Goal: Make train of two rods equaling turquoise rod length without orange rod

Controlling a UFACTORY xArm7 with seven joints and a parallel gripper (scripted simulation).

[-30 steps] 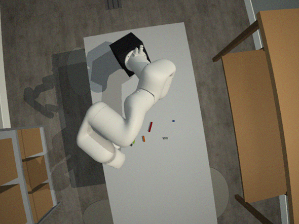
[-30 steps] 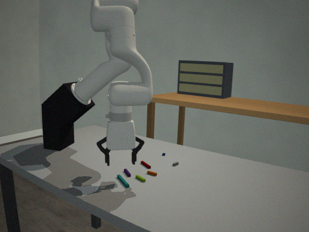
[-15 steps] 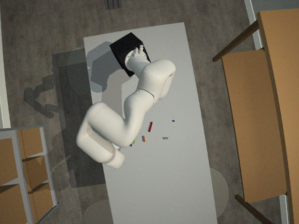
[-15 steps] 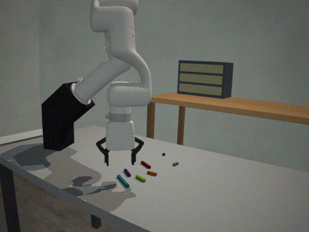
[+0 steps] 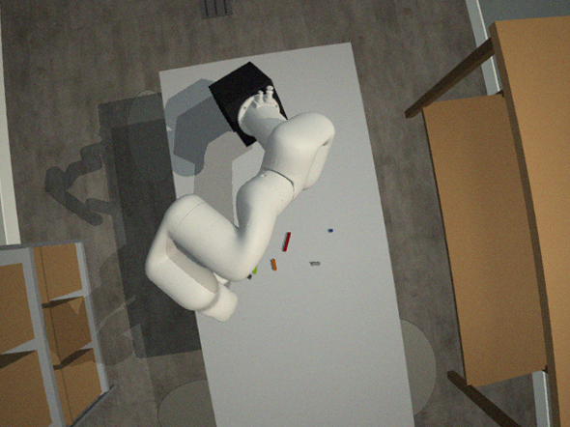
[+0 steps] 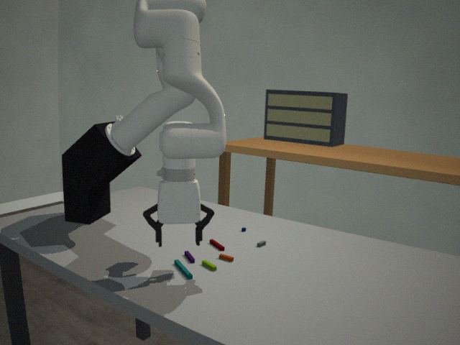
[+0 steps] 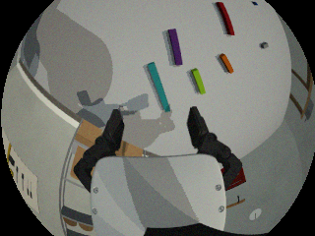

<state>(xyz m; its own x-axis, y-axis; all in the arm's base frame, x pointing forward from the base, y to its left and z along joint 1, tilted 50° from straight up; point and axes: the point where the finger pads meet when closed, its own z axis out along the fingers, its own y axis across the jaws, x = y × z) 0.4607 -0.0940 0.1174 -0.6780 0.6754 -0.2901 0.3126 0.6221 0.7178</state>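
Now: the grey rod 30 mm behind my hand, 290 mm to the left of it and 80 mm below it. The rest, counted from my hand: purple rod 50 mm behind, 60 mm to the left, 80 mm below; turquoise rod 10 mm to the left, 80 mm below; lime rod 20 mm ahead, 80 mm to the left, 80 mm below.
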